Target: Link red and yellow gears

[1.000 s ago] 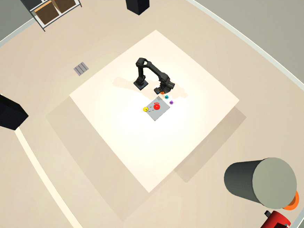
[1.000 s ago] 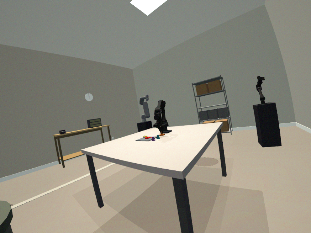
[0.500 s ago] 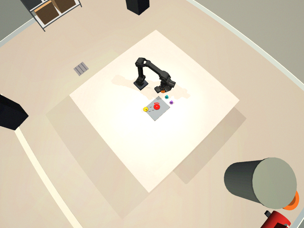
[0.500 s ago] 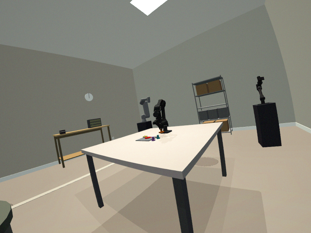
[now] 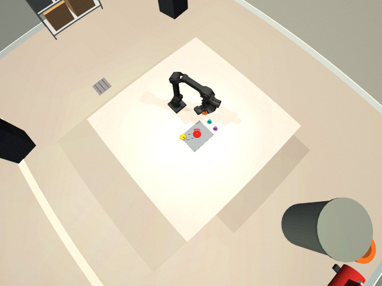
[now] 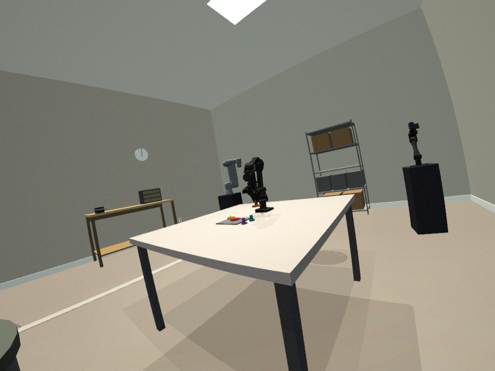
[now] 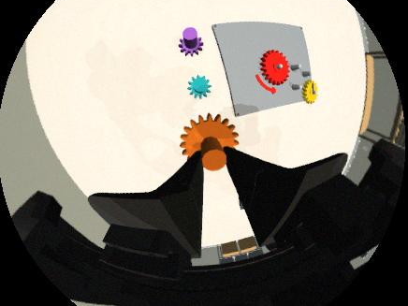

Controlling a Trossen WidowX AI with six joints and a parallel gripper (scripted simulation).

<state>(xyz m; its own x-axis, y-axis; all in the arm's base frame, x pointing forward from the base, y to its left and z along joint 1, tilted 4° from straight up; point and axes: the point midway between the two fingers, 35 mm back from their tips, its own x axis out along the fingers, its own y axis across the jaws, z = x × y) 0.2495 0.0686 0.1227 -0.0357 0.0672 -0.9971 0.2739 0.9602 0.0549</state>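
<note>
Right now my gripper tip is 2 cm past the yellow gear, 26 cm to the left of it and 10 cm above it. The rest, counted from my gripper tip: purple gear 14 cm ahead, 4 cm to the right, 10 cm below; orange gear 1 cm below; teal gear 6 cm ahead, 2 cm to the right, 10 cm below.
</note>
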